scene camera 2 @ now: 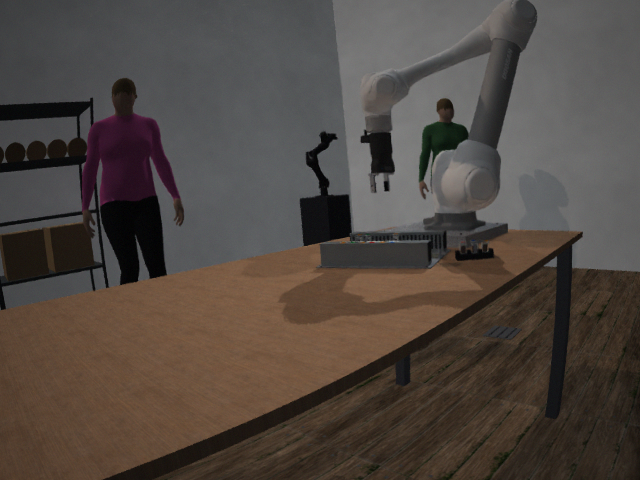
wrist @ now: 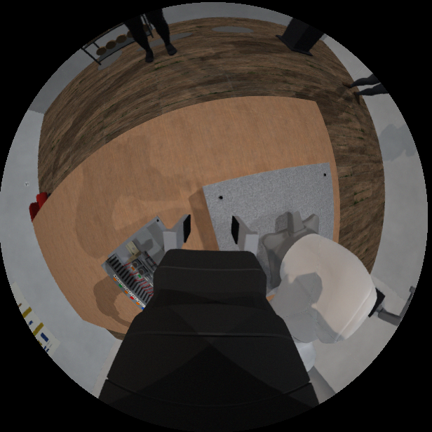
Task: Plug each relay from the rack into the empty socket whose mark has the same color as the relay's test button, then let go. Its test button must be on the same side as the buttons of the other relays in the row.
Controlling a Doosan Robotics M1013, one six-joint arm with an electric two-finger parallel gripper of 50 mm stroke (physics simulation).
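Seen in the pictures: gripper, fingertip midpoint: point(scene camera 2: 380, 191); arm's base at its link origin: point(scene camera 2: 455, 227).
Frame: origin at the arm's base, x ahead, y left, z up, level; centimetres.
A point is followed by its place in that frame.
Observation:
My gripper point(scene camera 2: 379, 188) @[z 14.3, x 18.0, y -20.0 cm] point(wrist: 210, 223) is open and empty, pointing down, high above the table behind the grey enclosure point(scene camera 2: 374, 254) @[z -0.3, x 53.7, y -0.1 cm] point(wrist: 152, 229). In the wrist view the enclosure lies left of the fingers, partly covered by the gripper body. Its row of sockets and relays shows small among red wires, with coloured marks along the outer edge; which sockets are empty cannot be told. The black relay rack point(scene camera 2: 474, 255) @[z -2.6, x 38.2, y 22.0 cm] stands right of the enclosure in the scene view, with three small relays point(scene camera 2: 474, 246) @[z -0.3, x 37.8, y 22.0 cm] upright in it. Their button colours are too small to tell. The rack does not show in the wrist view.
The robot's grey base plate point(scene camera 2: 496, 230) @[z -1.5, x -4.0, y 14.8 cm] point(wrist: 270, 187) lies on the wooden table point(scene camera 2: 180, 335) @[z -3.7, x 114.4, y 1.4 cm] point(wrist: 240, 130), right of the fingers in the wrist view. The arm rises from it. Two people, a shelf unit and a small black arm on a pedestal point(scene camera 2: 325, 219) stand beyond the table.

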